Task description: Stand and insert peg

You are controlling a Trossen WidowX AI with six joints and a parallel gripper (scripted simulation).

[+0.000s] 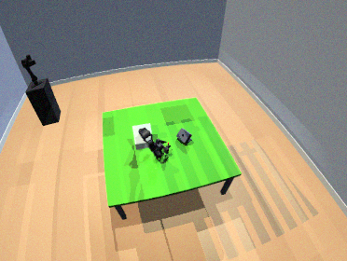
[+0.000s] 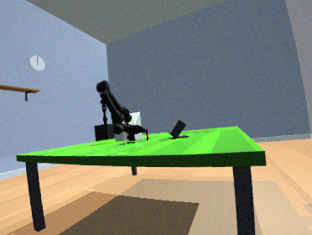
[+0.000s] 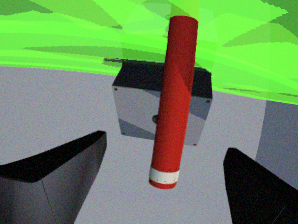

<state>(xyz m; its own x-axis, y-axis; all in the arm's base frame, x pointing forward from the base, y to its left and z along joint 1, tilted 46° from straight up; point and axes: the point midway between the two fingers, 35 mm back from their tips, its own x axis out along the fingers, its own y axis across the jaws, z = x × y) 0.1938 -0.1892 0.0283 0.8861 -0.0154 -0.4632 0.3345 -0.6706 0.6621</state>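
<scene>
The red peg is 10 mm below my gripper tip. Round my gripper tip: sloped panel: 190 mm ahead, 60 mm to the left.
</scene>
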